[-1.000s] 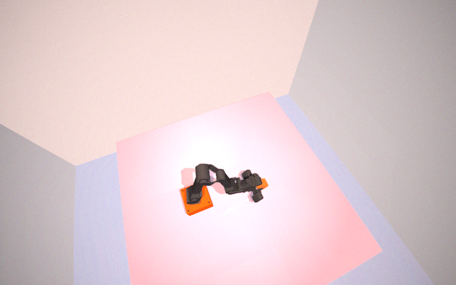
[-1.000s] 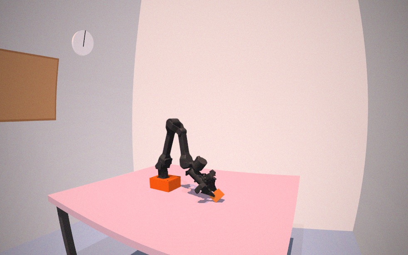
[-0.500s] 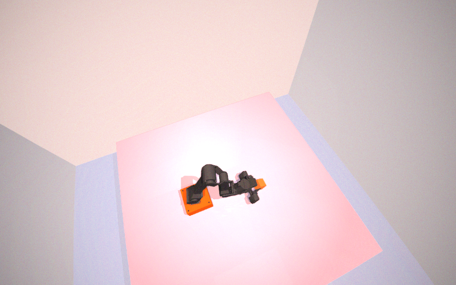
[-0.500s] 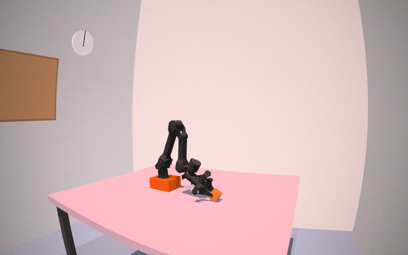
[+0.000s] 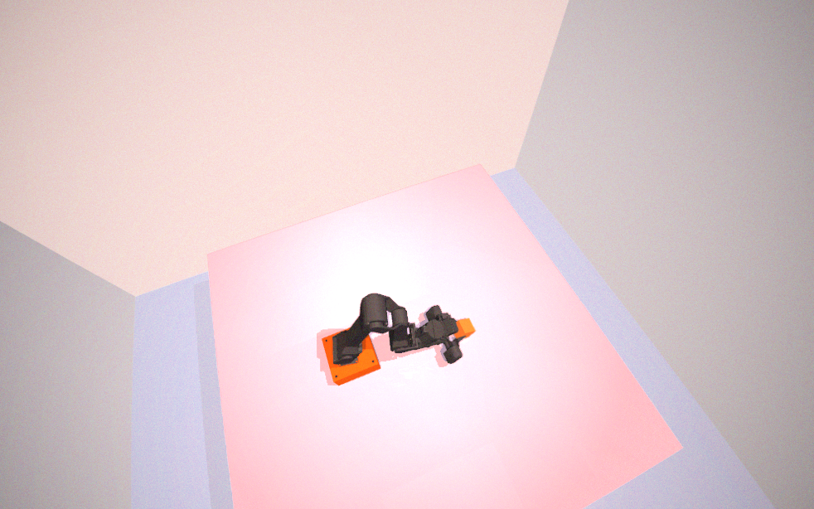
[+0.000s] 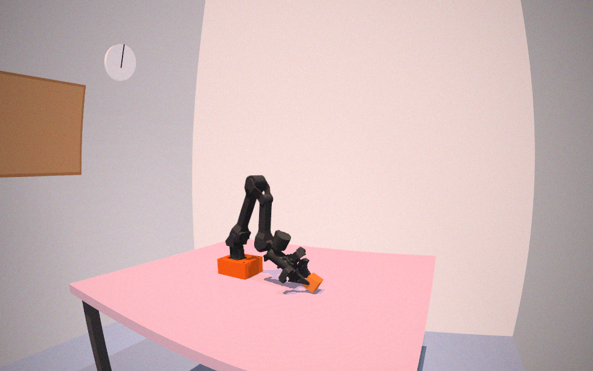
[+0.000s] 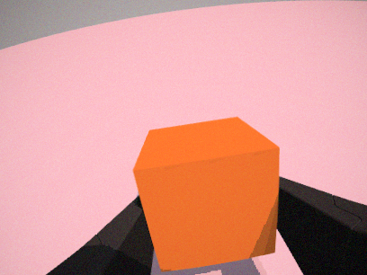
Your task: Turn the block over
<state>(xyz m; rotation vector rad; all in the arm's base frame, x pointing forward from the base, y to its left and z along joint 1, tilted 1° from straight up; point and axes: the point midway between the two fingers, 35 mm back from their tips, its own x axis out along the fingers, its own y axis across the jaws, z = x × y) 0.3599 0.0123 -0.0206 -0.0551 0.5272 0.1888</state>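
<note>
Right now the orange block is 10 mm below my gripper tip.
</note>
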